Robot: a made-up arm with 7 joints. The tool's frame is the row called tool. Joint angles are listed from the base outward.
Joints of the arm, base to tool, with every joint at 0 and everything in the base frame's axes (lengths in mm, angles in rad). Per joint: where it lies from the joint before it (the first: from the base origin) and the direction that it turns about. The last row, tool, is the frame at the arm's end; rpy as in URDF.
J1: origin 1 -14 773 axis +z
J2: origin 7 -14 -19 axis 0 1 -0.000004
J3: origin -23 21 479 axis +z
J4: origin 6 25 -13 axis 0 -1 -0.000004
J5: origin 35 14 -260 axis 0 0.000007 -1
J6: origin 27 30 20 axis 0 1 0.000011
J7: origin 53 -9 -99 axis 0 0.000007 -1
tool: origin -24 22 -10 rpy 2.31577 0.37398 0.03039
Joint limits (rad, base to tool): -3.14..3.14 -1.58..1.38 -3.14..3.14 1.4..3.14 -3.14..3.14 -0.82..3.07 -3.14..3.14
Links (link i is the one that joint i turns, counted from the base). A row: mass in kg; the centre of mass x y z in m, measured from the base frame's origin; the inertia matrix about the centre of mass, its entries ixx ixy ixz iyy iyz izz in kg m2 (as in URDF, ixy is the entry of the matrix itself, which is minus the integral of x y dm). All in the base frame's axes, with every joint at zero. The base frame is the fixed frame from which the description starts. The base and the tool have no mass.
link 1: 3.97; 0.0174 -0.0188 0.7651; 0.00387 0 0 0.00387 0 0.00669
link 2: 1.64; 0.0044 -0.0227 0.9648; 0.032 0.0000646 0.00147 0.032 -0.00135 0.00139
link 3: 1.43; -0.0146 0.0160 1.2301; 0.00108 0 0 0.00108 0 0.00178
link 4: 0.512; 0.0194 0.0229 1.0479; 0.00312 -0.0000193 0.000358 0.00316 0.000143 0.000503
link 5: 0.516; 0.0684 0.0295 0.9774; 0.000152 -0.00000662 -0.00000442 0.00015 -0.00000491 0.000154
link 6: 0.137; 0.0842 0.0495 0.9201; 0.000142 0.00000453 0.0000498 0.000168 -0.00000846 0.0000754
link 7: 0.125; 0.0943 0.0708 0.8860; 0.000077 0 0 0.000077 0 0.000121
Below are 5 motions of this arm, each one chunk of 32 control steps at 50 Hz.
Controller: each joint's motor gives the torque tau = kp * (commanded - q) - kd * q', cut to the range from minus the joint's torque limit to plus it. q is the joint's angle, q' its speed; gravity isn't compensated. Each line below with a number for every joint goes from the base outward.
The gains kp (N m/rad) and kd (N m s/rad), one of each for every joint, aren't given. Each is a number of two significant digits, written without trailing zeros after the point. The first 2 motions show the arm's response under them.
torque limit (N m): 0.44 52 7.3 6.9 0.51 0.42 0.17
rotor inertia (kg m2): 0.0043 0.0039 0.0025 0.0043 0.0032 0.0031 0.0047
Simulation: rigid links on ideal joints. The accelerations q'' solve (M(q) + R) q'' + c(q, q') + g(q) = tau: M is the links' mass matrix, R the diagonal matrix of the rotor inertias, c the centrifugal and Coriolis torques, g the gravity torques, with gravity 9.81 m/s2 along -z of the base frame. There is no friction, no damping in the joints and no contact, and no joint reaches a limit. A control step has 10 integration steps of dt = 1/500 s. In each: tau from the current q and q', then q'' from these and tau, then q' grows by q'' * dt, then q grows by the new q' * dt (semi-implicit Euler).
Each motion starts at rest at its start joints. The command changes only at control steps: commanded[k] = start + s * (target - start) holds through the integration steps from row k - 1 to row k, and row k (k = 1, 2, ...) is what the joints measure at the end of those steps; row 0 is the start. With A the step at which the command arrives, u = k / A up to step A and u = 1 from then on. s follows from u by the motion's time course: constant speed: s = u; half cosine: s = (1 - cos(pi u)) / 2; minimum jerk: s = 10 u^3 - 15 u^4 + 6 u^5; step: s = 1 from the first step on.
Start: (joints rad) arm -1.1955 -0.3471 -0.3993 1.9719 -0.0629 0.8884 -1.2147
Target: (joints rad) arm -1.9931 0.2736 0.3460 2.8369 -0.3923 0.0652 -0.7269
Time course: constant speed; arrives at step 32
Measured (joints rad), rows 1 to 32:
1: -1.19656 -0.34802 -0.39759 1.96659 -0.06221 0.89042 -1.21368
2: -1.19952 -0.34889 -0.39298 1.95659 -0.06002 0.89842 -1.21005
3: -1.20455 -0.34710 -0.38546 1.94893 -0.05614 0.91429 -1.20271
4: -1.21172 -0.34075 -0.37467 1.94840 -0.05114 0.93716 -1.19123
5: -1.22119 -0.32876 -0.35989 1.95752 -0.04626 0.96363 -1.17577
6: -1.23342 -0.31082 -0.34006 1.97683 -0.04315 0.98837 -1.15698
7: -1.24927 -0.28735 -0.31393 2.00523 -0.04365 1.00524 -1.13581
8: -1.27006 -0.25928 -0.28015 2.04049 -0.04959 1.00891 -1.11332
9: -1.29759 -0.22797 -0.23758 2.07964 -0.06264 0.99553 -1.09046
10: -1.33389 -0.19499 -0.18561 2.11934 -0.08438 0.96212 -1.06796
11: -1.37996 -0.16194 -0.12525 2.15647 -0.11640 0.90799 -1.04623
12: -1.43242 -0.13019 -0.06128 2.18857 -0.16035 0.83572 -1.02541
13: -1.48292 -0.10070 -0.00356 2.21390 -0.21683 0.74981 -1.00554
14: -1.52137 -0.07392 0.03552 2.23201 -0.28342 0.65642 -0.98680
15: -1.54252 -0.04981 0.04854 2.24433 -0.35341 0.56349 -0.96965
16: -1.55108 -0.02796 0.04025 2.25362 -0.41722 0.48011 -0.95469
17: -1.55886 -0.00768 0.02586 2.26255 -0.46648 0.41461 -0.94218
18: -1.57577 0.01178 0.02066 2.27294 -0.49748 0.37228 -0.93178
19: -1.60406 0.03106 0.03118 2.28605 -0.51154 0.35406 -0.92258
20: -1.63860 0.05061 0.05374 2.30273 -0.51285 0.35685 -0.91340
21: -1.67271 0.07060 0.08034 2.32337 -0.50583 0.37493 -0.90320
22: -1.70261 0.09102 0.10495 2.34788 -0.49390 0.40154 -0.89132
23: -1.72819 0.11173 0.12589 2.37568 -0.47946 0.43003 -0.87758
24: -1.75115 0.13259 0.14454 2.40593 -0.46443 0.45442 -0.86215
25: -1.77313 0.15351 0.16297 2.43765 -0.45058 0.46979 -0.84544
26: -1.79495 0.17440 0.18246 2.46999 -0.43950 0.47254 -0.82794
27: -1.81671 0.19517 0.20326 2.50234 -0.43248 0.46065 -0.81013
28: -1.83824 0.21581 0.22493 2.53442 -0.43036 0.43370 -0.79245
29: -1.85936 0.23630 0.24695 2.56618 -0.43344 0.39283 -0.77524
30: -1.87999 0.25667 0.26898 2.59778 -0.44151 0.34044 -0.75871
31: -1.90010 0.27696 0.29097 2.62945 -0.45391 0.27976 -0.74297
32: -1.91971 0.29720 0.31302 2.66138 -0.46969 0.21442 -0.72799
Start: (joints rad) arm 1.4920 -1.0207 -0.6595 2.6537 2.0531 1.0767 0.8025
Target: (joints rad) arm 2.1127 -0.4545 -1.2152 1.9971 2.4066 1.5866 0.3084
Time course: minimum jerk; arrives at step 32
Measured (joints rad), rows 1 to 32:
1: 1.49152 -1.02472 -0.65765 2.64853 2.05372 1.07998 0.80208
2: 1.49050 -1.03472 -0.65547 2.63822 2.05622 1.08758 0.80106
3: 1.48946 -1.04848 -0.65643 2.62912 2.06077 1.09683 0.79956
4: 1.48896 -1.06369 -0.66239 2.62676 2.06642 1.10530 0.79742
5: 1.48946 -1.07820 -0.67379 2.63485 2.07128 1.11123 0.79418
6: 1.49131 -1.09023 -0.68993 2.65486 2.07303 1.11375 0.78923
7: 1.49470 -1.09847 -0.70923 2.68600 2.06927 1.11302 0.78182
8: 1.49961 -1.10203 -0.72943 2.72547 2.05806 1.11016 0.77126
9: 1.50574 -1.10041 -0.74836 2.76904 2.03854 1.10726 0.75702
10: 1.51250 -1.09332 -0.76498 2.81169 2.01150 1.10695 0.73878
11: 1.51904 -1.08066 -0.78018 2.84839 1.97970 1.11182 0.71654
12: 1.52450 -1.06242 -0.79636 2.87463 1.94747 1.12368 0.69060
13: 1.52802 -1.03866 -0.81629 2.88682 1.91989 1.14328 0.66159
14: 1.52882 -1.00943 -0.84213 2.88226 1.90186 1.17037 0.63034
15: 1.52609 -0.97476 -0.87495 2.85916 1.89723 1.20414 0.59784
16: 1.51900 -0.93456 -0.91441 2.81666 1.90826 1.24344 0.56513
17: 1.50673 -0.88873 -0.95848 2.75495 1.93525 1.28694 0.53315
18: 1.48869 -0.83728 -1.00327 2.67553 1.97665 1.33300 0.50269
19: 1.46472 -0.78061 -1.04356 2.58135 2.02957 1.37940 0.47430
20: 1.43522 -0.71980 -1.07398 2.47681 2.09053 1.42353 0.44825
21: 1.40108 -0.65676 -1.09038 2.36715 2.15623 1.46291 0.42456
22: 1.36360 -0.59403 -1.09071 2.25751 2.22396 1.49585 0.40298
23: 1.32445 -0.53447 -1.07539 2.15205 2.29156 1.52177 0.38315
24: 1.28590 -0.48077 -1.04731 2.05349 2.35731 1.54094 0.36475
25: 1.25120 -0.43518 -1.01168 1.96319 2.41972 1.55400 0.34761
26: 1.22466 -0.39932 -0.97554 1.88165 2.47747 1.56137 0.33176
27: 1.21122 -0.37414 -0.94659 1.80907 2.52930 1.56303 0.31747
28: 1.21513 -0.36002 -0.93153 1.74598 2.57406 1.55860 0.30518
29: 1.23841 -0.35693 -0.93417 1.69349 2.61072 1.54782 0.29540
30: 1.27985 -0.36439 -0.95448 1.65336 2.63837 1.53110 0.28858
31: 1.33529 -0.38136 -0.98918 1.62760 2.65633 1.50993 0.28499
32: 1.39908 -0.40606 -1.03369 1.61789 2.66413 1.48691 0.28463
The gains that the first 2 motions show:
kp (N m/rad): 6.9 190 15 13 1.2 1.3 1.8
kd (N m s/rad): 0.2 3.5 0.31 0.46 0.034 0.026 0.039
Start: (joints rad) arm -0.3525 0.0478 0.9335 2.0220 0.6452 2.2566 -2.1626
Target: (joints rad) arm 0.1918 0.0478 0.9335 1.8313 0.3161 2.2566 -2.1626
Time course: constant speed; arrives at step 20
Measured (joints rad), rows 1 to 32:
1: -0.35077 0.04731 0.93077 2.01445 0.64468 2.25913 -2.16271
2: -0.34563 0.04643 0.92457 1.99484 0.64256 2.26540 -2.16304
3: -0.33669 0.04585 0.91698 1.96579 0.63784 2.27367 -2.16359
4: -0.32463 0.04615 0.91045 1.93005 0.63010 2.28198 -2.16439
5: -0.31005 0.04762 0.90613 1.89031 0.61949 2.28842 -2.16544
6: -0.29329 0.05025 0.90389 1.84896 0.60650 2.29145 -2.16673
7: -0.27422 0.05381 0.90263 1.80808 0.59182 2.29003 -2.16821
8: -0.25280 0.05791 0.90122 1.76932 0.57609 2.28374 -2.16984
9: -0.22934 0.06213 0.89903 1.73397 0.55982 2.27284 -2.17152
10: -0.20448 0.06603 0.89608 1.70291 0.54334 2.25814 -2.17319
11: -0.17902 0.06925 0.89284 1.67664 0.52679 2.24092 -2.17475
12: -0.15369 0.07153 0.88994 1.65535 0.51014 2.22275 -2.17613
13: -0.12899 0.07273 0.88792 1.63895 0.49328 2.20531 -2.17725
14: -0.10508 0.07282 0.88707 1.62718 0.47602 2.19019 -2.17806
15: -0.08177 0.07189 0.88746 1.61959 0.45822 2.17873 -2.17852
16: -0.05864 0.07009 0.88892 1.61561 0.43974 2.17187 -2.17859
17: -0.03507 0.06767 0.89115 1.61456 0.42055 2.17003 -2.17828
18: -0.01034 0.06490 0.89381 1.61568 0.40066 2.17311 -2.17759
19: 0.01626 0.06206 0.89657 1.61815 0.38022 2.18049 -2.17659
20: 0.04539 0.05942 0.89916 1.62114 0.35939 2.19113 -2.17535
21: 0.07767 0.05720 0.90133 1.62425 0.33922 2.20371 -2.17397
22: 0.11274 0.05560 0.90378 1.62730 0.32116 2.21672 -2.17259
23: 0.14718 0.05458 0.90957 1.62992 0.30625 2.22860 -2.17133
24: 0.17915 0.05395 0.91938 1.63178 0.29504 2.23812 -2.17031
25: 0.20859 0.05340 0.93160 1.63274 0.28764 2.24450 -2.16958
26: 0.23622 0.05269 0.94379 1.63279 0.28383 2.24747 -2.16920
27: 0.26436 0.05169 0.95248 1.63216 0.28321 2.24730 -2.16917
28: 0.29441 0.05049 0.95606 1.63114 0.28530 2.24456 -2.16943
29: 0.32590 0.04930 0.95549 1.62994 0.28955 2.23998 -2.16993
30: 0.35750 0.04832 0.95286 1.62874 0.29539 2.23436 -2.17059
31: 0.38788 0.04774 0.95011 1.62766 0.30219 2.22853 -2.17131
32: 0.41621 0.04762 0.94835 1.62675 0.30934 2.22321 -2.17202

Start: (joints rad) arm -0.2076 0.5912 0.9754 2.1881 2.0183 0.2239 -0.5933
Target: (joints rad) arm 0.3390 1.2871 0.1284 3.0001 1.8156 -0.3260 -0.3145
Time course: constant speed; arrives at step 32
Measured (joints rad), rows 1 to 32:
1: -0.20712 0.59451 0.97647 2.18681 2.02077 0.22339 -0.59304
2: -0.20458 0.60425 0.97682 2.18610 2.02960 0.22174 -0.59204
3: -0.19844 0.62091 0.97223 2.18995 2.04619 0.21858 -0.58978
4: -0.18807 0.64416 0.95876 2.20017 2.06934 0.21345 -0.58571
5: -0.17368 0.67320 0.93367 2.21685 2.09566 0.20538 -0.57940
6: -0.15616 0.70693 0.89584 2.23866 2.12042 0.19288 -0.57057
7: -0.13672 0.74418 0.84605 2.26320 2.13850 0.17411 -0.55917
8: -0.11672 0.78379 0.78701 2.28740 2.14557 0.14730 -0.54544
9: -0.09740 0.82464 0.72299 2.30800 2.13926 0.11124 -0.52993
10: -0.07980 0.86567 0.65907 2.32225 2.12018 0.06583 -0.51350
11: -0.06458 0.90582 0.59988 2.32859 2.09241 0.01246 -0.49717
12: -0.05198 0.94413 0.54848 2.32704 2.06295 -0.04583 -0.48203
13: -0.04187 0.97980 0.50585 2.31918 2.04020 -0.10466 -0.46896
14: -0.03384 1.01228 0.47121 2.30771 2.03176 -0.15914 -0.45850
15: -0.02738 1.04129 0.44291 2.29576 2.04254 -0.20509 -0.45074
16: -0.02197 1.06688 0.41917 2.28629 2.07366 -0.24010 -0.44532
17: -0.01720 1.08931 0.39860 2.28163 2.12237 -0.26409 -0.44153
18: -0.01270 1.10907 0.38034 2.28346 2.18269 -0.27897 -0.43845
19: -0.00818 1.12680 0.36404 2.29281 2.24657 -0.28785 -0.43510
20: -0.00336 1.14315 0.34929 2.31049 2.30755 -0.29372 -0.43070
21: 0.00201 1.15874 0.33523 2.33709 2.36287 -0.29863 -0.42472
22: 0.00809 1.17410 0.32113 2.37234 2.40937 -0.30377 -0.41691
23: 0.01497 1.18967 0.30645 2.41517 2.44351 -0.30939 -0.40732
24: 0.02264 1.20571 0.29072 2.46377 2.46178 -0.31499 -0.39623
25: 0.03106 1.22238 0.27358 2.51585 2.46104 -0.31973 -0.38415
26: 0.04009 1.23972 0.25475 2.56883 2.43865 -0.32297 -0.37163
27: 0.04956 1.25773 0.23411 2.62016 2.39256 -0.32472 -0.35923
28: 0.05928 1.27642 0.21165 2.66767 2.32169 -0.32584 -0.34737
29: 0.06899 1.29581 0.18663 2.71042 2.23134 -0.32761 -0.33641
30: 0.07833 1.31598 0.15890 2.74878 2.13209 -0.33138 -0.32657
31: 0.08698 1.33699 0.13021 2.78374 2.03405 -0.33813 -0.31797
32: 0.09477 1.35880 0.10261 2.81637 1.94624 -0.34777 -0.31063

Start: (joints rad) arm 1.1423 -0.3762 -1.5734 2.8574 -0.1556 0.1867 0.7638
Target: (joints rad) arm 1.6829 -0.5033 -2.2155 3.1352 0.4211 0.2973 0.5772
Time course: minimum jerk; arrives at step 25
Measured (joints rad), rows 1 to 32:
1: 1.14220 -0.37762 -1.57284 2.85702 -0.15849 0.18544 0.76339
2: 1.14194 -0.38138 -1.57345 2.85640 -0.16455 0.18241 0.76230
3: 1.14166 -0.38703 -1.57762 2.85618 -0.17045 0.17867 0.76058
4: 1.14168 -0.39415 -1.58680 2.85702 -0.17289 0.17550 0.75811
5: 1.14244 -0.40232 -1.60164 2.85959 -0.16896 0.17415 0.75470
6: 1.14443 -0.41120 -1.62232 2.86452 -0.15638 0.17570 0.75007
7: 1.14811 -0.42056 -1.64872 2.87231 -0.13362 0.18077 0.74394
8: 1.15358 -0.43026 -1.68060 2.88310 -0.09992 0.18943 0.73609
9: 1.16066 -0.44026 -1.71746 2.89667 -0.05537 0.20119 0.72640
10: 1.16916 -0.45057 -1.75845 2.91273 -0.00089 0.21520 0.71489
11: 1.17887 -0.46127 -1.80255 2.93092 0.06191 0.23027 0.70168
12: 1.18953 -0.47240 -1.84868 2.95077 0.13091 0.24501 0.68708
13: 1.20086 -0.48397 -1.89570 2.97173 0.20370 0.25798 0.67148
14: 1.21259 -0.49593 -1.94249 2.99313 0.27773 0.26782 0.65539
15: 1.22441 -0.50814 -1.98792 3.01419 0.35055 0.27349 0.63936
16: 1.23608 -0.52036 -2.03096 3.03408 0.41989 0.27436 0.62396
17: 1.24742 -0.53229 -2.07061 3.05197 0.48385 0.27035 0.60970
18: 1.25829 -0.54358 -2.10603 3.06711 0.54100 0.26191 0.59706
19: 1.26866 -0.55385 -2.13654 3.07893 0.59039 0.25002 0.58641
20: 1.27854 -0.56278 -2.16165 3.08706 0.63160 0.23602 0.57798
21: 1.28803 -0.57009 -2.18110 3.09143 0.66464 0.22148 0.57192
22: 1.29724 -0.57559 -2.19497 3.09226 0.68992 0.20798 0.56820
23: 1.30634 -0.57921 -2.20369 3.09004 0.70808 0.19692 0.56671
24: 1.31551 -0.58098 -2.20810 3.08553 0.71993 0.18945 0.56716
25: 1.32497 -0.58103 -2.20955 3.07970 0.72630 0.18635 0.56918
26: 1.33493 -0.57962 -2.20974 3.07366 0.72794 0.18803 0.57224
27: 1.34567 -0.57707 -2.20999 3.06852 0.72524 0.19458 0.57574
28: 1.35748 -0.57373 -2.21074 3.06521 0.71810 0.20567 0.57905
29: 1.37061 -0.56994 -2.21178 3.06432 0.70622 0.22053 0.58164
30: 1.38523 -0.56600 -2.21277 3.06614 0.68940 0.23802 0.58314
31: 1.40142 -0.56216 -2.21350 3.07059 0.66782 0.25670 0.58337
32: 1.41916 -0.55859 -2.21398 3.07733 0.64210 0.27502 0.58234

